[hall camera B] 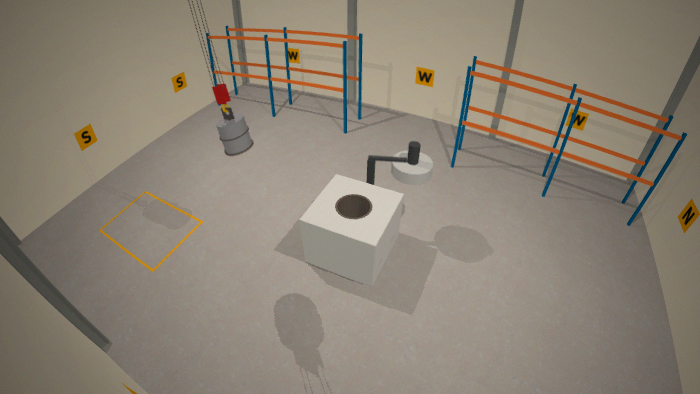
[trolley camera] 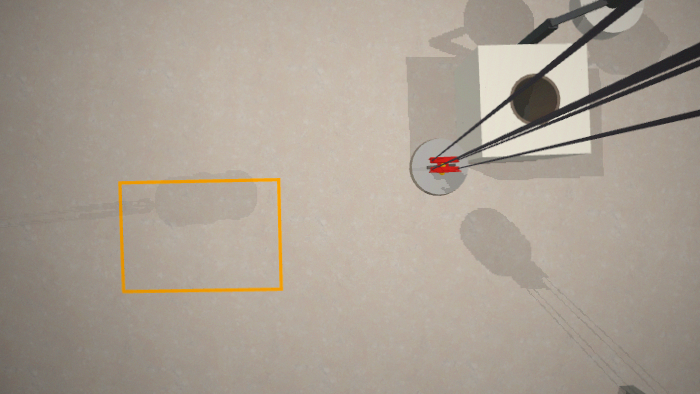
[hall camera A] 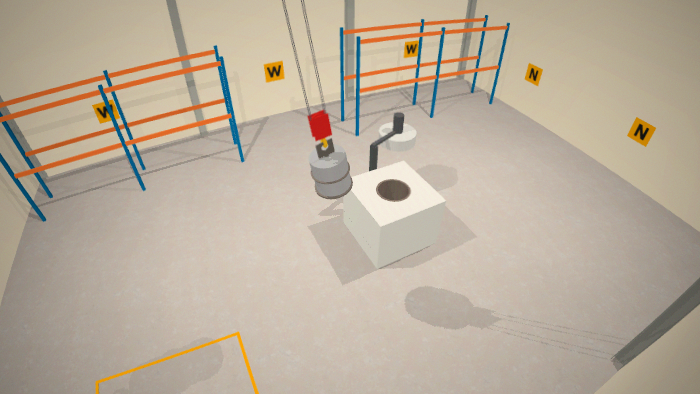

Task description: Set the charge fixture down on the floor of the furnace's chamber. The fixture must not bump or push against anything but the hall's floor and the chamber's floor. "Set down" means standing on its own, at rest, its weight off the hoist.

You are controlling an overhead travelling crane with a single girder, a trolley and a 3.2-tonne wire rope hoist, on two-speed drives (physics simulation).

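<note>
The charge fixture [hall camera A: 331, 176] [hall camera B: 237, 140] [trolley camera: 424, 172], a grey ribbed drum, hangs tilted above the hall floor, with its shadow apart from it. My gripper [hall camera A: 324, 143] [hall camera B: 226, 108] [trolley camera: 443, 165], the yellow hook under the red block, holds it by the dark lug on top; the ropes slant. The furnace [hall camera A: 407, 240] [hall camera B: 340, 255] [trolley camera: 500, 65] is a white box with a round chamber opening [hall camera A: 393, 190] [hall camera B: 353, 206] [trolley camera: 530, 106] in its top. In the trolley view the fixture is just off the furnace's lower left corner. The chamber's floor is hidden in shade.
A round white lid [hall camera A: 398, 142] [hall camera B: 412, 175] [trolley camera: 597, 19] is carried on a dark arm [hall camera A: 373, 157] [hall camera B: 371, 171] [trolley camera: 537, 33] beside the furnace. Blue and orange racks [hall camera A: 122, 138] [hall camera A: 358, 85] [hall camera B: 345, 87] [hall camera B: 561, 147] stand along the W wall. A yellow rectangle [hall camera A: 167, 357] [hall camera B: 123, 211] [trolley camera: 280, 235] marks the floor.
</note>
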